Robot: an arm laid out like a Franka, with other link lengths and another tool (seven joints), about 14 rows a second.
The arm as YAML. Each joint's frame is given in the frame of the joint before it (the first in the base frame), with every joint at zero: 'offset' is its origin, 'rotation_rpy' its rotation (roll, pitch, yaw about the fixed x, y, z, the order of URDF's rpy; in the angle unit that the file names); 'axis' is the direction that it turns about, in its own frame. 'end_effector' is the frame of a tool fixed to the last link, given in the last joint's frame.
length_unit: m
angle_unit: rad
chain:
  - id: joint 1
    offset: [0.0, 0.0, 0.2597]
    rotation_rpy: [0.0, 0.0, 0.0]
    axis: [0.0, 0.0, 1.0]
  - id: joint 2
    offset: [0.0, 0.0, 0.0]
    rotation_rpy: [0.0, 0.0, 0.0]
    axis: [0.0, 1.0, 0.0]
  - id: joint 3
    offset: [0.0, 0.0, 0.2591]
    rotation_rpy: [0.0, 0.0, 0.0]
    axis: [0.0, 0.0, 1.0]
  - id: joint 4
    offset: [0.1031, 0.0, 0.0]
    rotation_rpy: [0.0, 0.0, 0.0]
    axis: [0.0, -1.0, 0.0]
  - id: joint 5
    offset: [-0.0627, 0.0, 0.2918]
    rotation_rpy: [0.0, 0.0, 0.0]
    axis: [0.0, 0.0, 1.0]
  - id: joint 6
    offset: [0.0, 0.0, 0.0]
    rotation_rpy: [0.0, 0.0, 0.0]
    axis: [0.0, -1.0, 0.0]
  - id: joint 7
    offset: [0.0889, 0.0, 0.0]
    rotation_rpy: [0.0, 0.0, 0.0]
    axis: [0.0, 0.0, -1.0]
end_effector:
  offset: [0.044, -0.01, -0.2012]
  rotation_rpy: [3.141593, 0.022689, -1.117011]
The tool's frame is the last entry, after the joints.
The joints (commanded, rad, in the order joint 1, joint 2, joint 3, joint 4, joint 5, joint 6, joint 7), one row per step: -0.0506, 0.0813, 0.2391, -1.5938, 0.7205, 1.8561, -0.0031; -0.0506, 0.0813, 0.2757, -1.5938, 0.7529, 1.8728, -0.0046; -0.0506, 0.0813, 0.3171, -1.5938, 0.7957, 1.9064, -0.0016; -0.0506, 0.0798, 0.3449, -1.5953, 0.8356, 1.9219, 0.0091; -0.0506, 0.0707, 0.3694, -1.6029, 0.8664, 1.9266, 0.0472; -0.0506, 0.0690, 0.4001, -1.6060, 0.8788, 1.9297, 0.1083; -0.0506, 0.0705, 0.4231, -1.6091, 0.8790, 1.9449, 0.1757
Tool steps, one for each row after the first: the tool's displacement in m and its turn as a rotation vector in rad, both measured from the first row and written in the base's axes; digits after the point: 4 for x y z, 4 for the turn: -0.0051, 0.0224, 0.0059, 0.0358, -0.0066, 0.0229; -0.0092, 0.0464, 0.0149, 0.0839, -0.0179, 0.0338; -0.0145, 0.0636, 0.0210, 0.1265, -0.0097, 0.0383; -0.0233, 0.0780, 0.0251, 0.1579, 0.0231, 0.0300; -0.0328, 0.0933, 0.0246, 0.1739, 0.0734, 0.0156; -0.0374, 0.1019, 0.0221, 0.1796, 0.1193, -0.0183
